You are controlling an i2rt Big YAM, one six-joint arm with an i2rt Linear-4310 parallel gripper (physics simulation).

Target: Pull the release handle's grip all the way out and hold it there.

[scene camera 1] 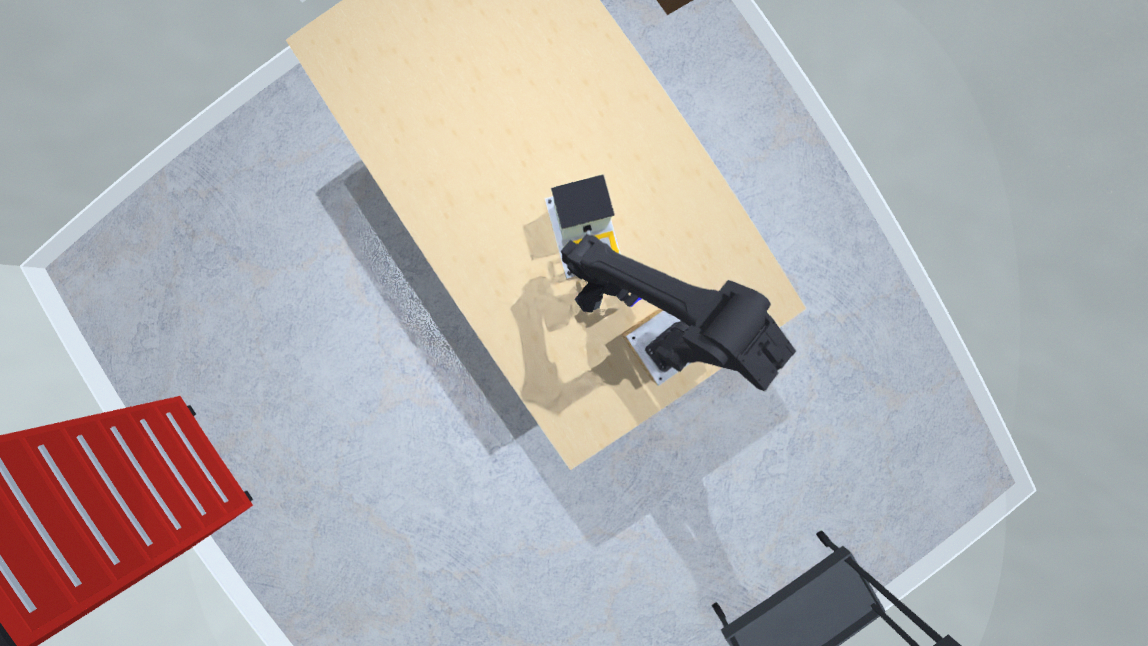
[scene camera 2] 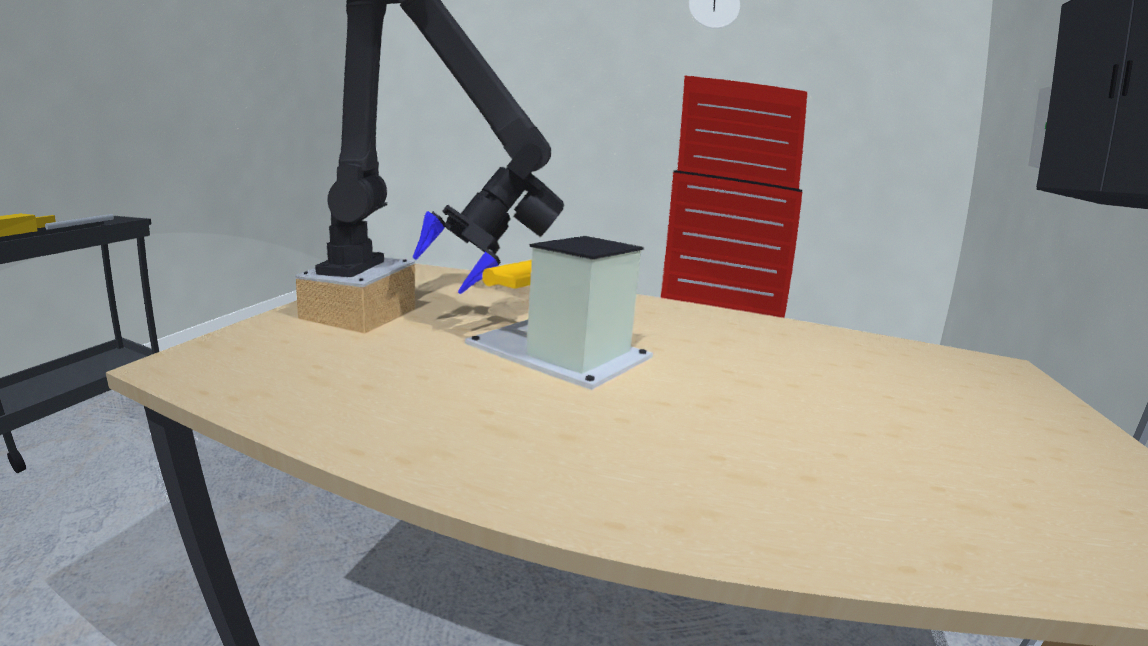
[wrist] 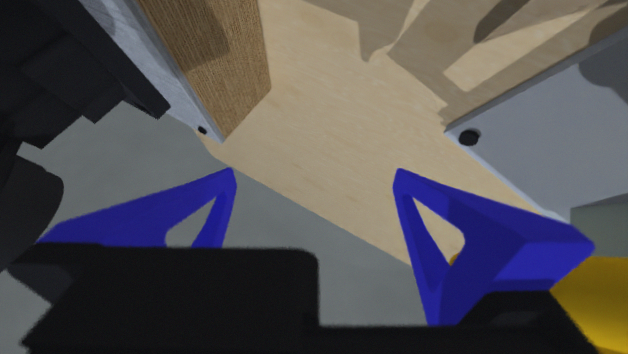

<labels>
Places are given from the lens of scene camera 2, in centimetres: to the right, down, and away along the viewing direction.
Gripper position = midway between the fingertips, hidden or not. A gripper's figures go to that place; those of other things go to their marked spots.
my gripper [scene camera 2: 436, 275]: -22, -8, 87
grey base plate [scene camera 2: 510, 342]: -10, 3, 87
</labels>
